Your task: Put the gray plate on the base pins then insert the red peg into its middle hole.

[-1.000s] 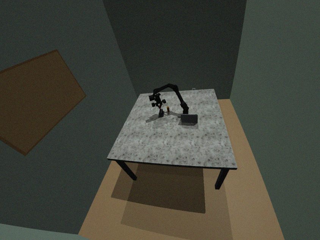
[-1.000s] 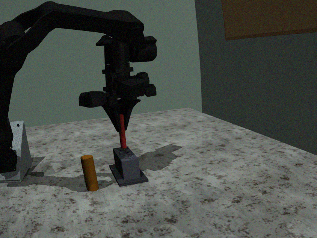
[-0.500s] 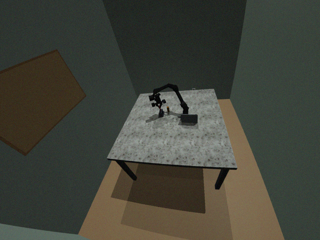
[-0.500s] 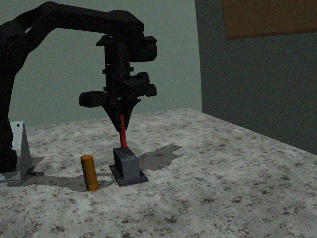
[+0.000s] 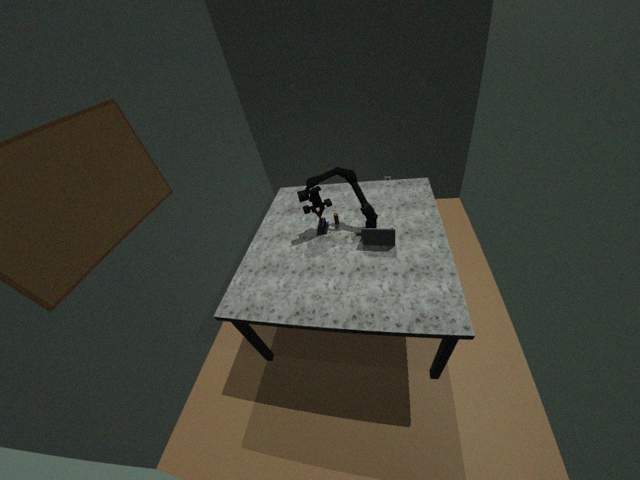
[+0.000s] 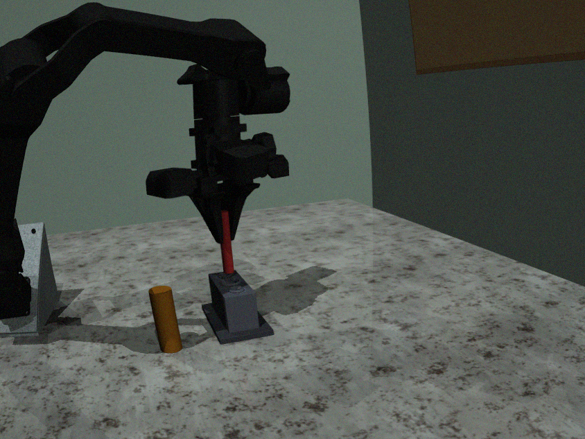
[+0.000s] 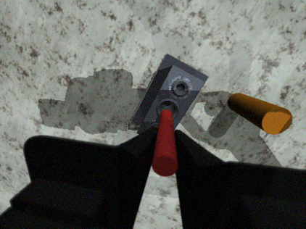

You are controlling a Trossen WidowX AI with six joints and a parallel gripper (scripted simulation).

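Right now the gray plate is 70 mm below my gripper tip. Round my gripper tip: orange cylinder: 90 mm behind, 70 mm below, 60 mm to the right; red peg: right at my gripper tip.
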